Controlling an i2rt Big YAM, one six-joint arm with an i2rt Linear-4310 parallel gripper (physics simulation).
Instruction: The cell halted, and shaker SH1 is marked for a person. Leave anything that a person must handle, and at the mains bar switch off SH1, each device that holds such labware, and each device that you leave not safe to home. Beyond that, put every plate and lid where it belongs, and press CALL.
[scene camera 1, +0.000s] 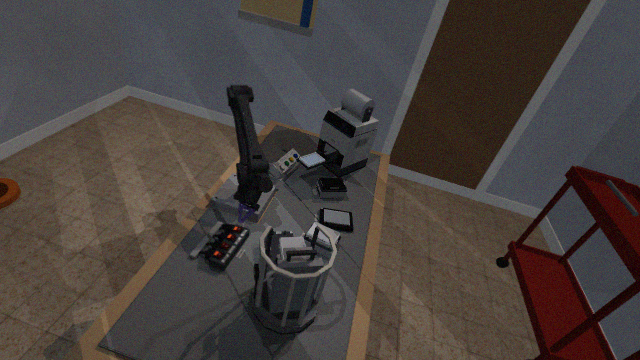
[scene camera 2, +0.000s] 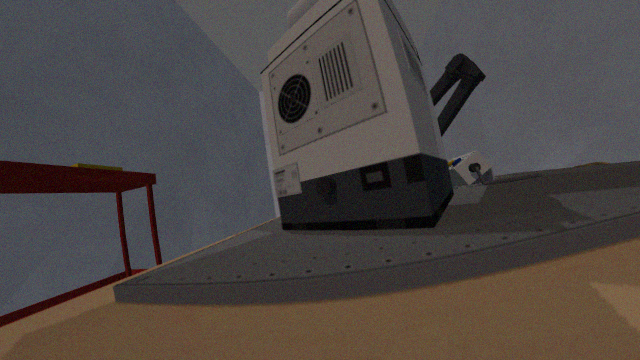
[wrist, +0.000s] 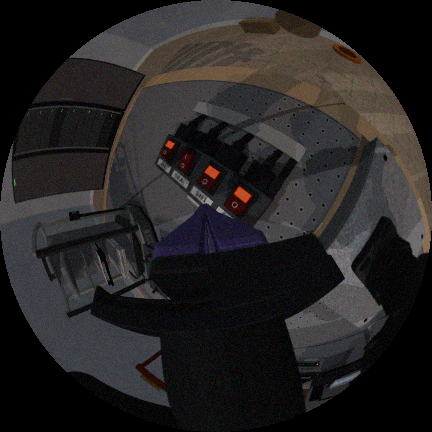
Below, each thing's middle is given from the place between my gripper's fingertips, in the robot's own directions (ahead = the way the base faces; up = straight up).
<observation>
The round plate hotel (scene camera 1: 286, 297) lies 29 cm ahead of my hand, 20 cm to the right of it and 7 cm above it.
</observation>
